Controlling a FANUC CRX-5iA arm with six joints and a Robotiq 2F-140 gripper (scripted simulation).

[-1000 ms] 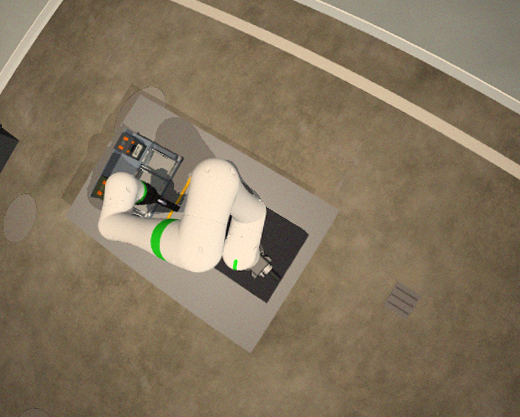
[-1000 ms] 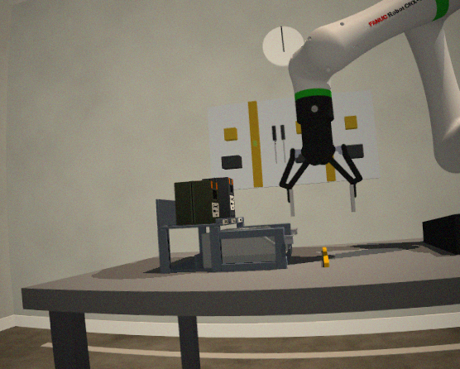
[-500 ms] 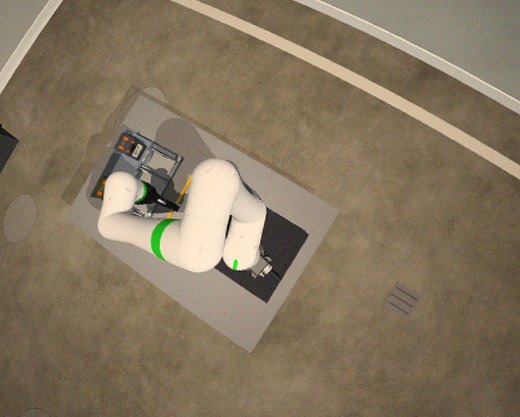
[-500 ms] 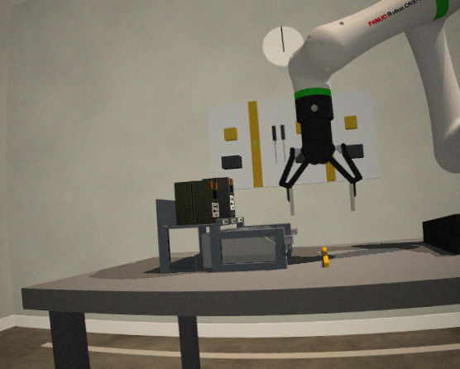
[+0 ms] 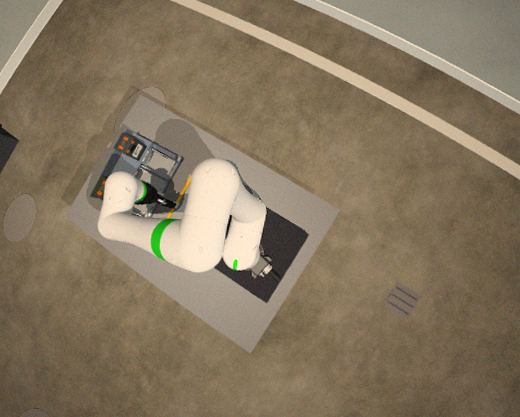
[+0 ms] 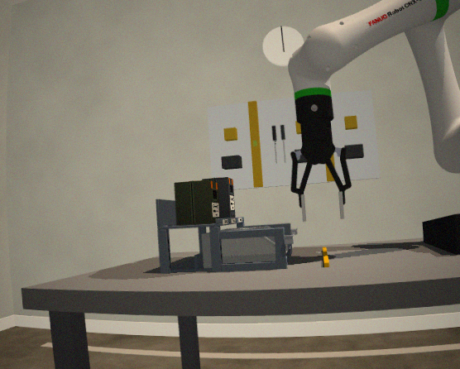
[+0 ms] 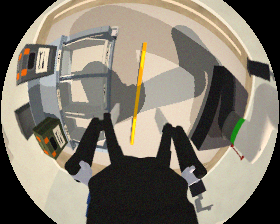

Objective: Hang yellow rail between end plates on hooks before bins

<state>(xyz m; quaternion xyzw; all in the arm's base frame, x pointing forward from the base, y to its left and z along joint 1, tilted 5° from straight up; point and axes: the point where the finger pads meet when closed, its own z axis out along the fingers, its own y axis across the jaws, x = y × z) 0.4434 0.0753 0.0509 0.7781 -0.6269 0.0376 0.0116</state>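
Now: the yellow rail 110 mm below my hand. From my hand the other things lie so: dark green case 250 mm ahead, 160 mm to the left, 30 mm above.
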